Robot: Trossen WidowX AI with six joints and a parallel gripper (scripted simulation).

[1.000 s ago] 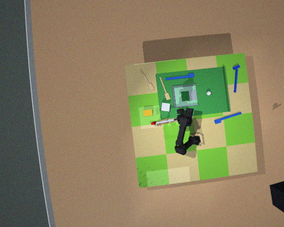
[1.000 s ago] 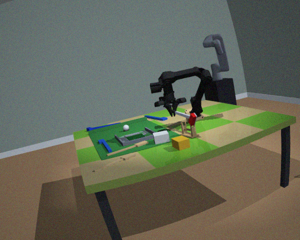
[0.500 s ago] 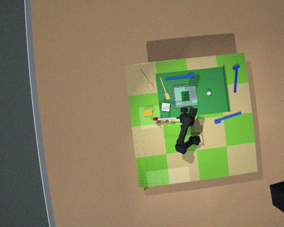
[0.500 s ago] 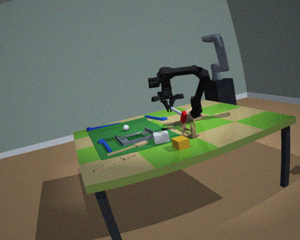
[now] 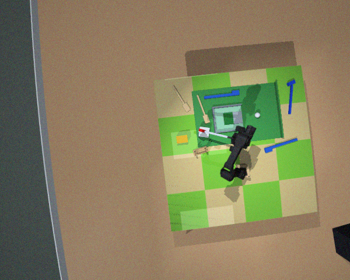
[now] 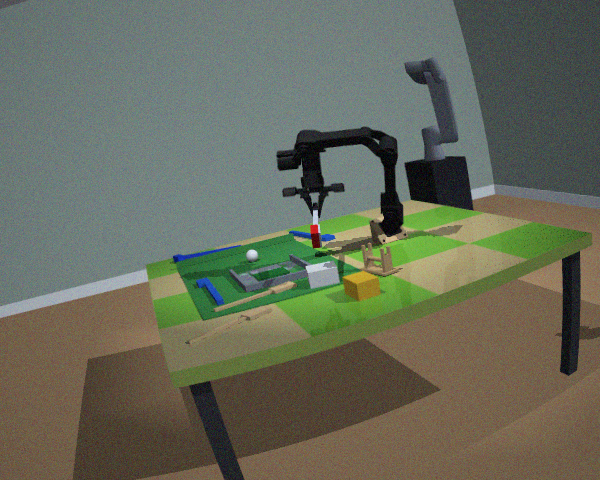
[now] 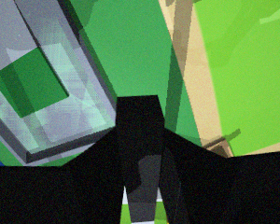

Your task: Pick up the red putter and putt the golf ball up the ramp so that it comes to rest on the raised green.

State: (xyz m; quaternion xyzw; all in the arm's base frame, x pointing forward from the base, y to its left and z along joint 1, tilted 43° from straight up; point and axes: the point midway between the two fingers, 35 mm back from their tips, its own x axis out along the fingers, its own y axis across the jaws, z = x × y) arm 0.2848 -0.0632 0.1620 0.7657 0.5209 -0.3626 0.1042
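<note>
Right now my gripper tip is 50 mm short of the red putter, 110 mm to the right of it and 10 mm below it. Round my gripper tip: white golf ball 130 mm ahead, 300 mm to the right, 120 mm below; then white block 90 mm ahead, 180 mm to the left, 120 mm below; then wooden stand 60 mm behind, 240 mm to the left, 110 mm below.
</note>
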